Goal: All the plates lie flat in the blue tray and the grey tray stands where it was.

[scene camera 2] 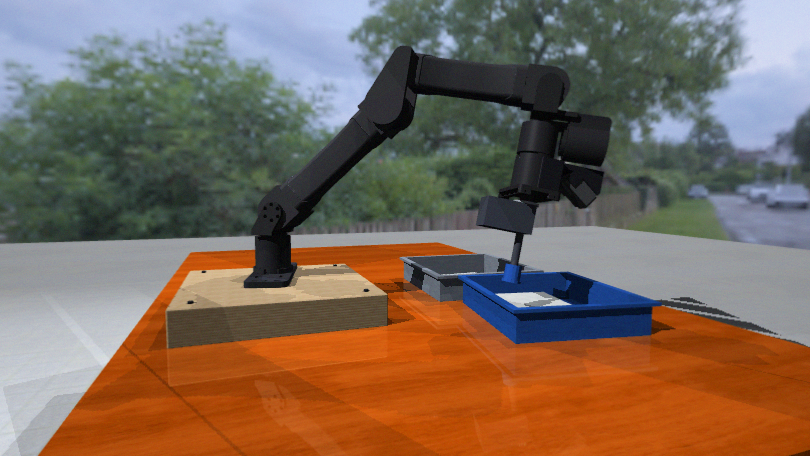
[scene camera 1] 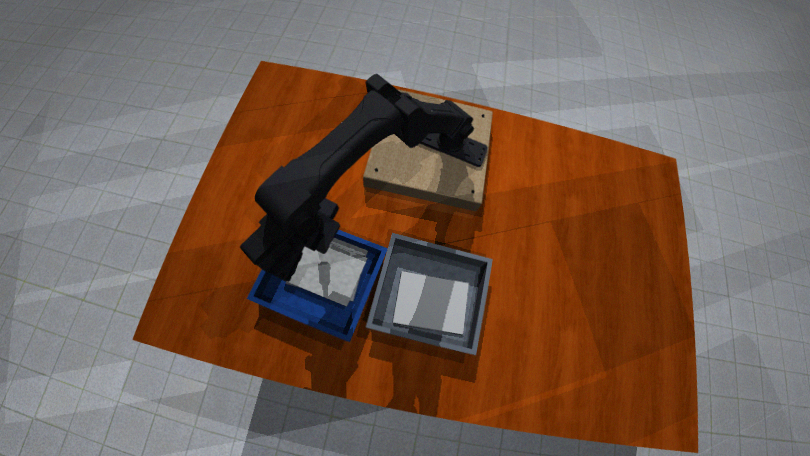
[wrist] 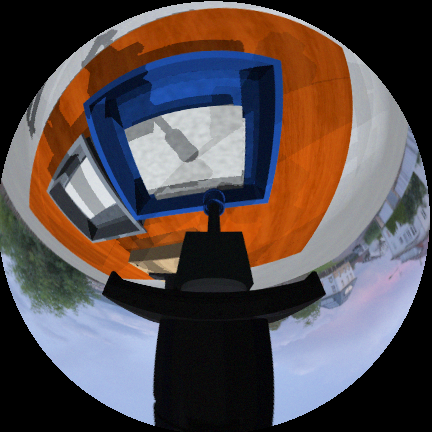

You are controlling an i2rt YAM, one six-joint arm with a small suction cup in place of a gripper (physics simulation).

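Where they show: hand at its tool point: (scene camera 2: 510,281) (wrist: 213,197); arm's base at its link origin: (scene camera 2: 273,276) (scene camera 1: 449,143) (wrist: 172,275).
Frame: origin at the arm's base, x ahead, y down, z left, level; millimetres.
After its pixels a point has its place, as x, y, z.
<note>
The blue tray (scene camera 1: 300,318) {561, 0, -141} (scene camera 2: 583,327) {456, 32, -266} (wrist: 281,100) {512, 0, -270} holds a light grey plate (scene camera 1: 349,274) {423, 29, -91} (scene camera 2: 529,299) {442, 29, -116} (wrist: 220,150) {431, 29, -199} towards its robot side. A darker strip shows along that plate's edge on the robot side; I cannot tell whether another plate lies under it or whether everything is quite flat. The grey tray (scene camera 1: 485,305) {373, 0, 221} (scene camera 2: 450,290) {325, 30, -26} stands close beside the blue tray, and a white plate (scene camera 1: 409,297) {414, 41, 58} (wrist: 100,185) {410, 41, 47} lies in it. My suction cup (scene camera 2: 511,273) (wrist: 214,201) is open, bare and apart from the plates, at about rim height over the blue tray's robot side; the arm hides it in scene camera 1.
The arm's wooden base block (scene camera 1: 396,164) {122, 0, -102} (scene camera 2: 272,322) {23, 28, -196} (wrist: 155,260) {150, 2, 7} stands behind the two trays on the orange-brown table (scene camera 1: 566,271) {191, 50, 411} (scene camera 2: 396,396) {172, 50, -403}. The trays' rims nearly meet at their back corners. The arm covers the blue tray's left side in scene camera 1.
</note>
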